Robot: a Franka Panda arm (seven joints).
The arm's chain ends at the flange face. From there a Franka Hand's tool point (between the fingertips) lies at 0.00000 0.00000 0.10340 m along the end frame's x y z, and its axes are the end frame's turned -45 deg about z.
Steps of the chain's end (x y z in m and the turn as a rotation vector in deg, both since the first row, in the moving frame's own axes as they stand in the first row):
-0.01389, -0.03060, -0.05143, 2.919, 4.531, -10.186
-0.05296, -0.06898, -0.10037, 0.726, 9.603, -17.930
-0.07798, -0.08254, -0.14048, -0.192, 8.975, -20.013
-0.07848, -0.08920, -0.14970, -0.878, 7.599, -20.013
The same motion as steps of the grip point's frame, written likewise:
0.02144, -0.03026, -0.05189, -1.140, 5.268, -10.186
0.02599, -0.07717, -0.10182, -6.277, 7.304, -17.930
0.01618, -0.10402, -0.14173, -6.482, 6.211, -20.013
0.01783, -0.10948, -0.15061, -5.994, 4.752, -20.013

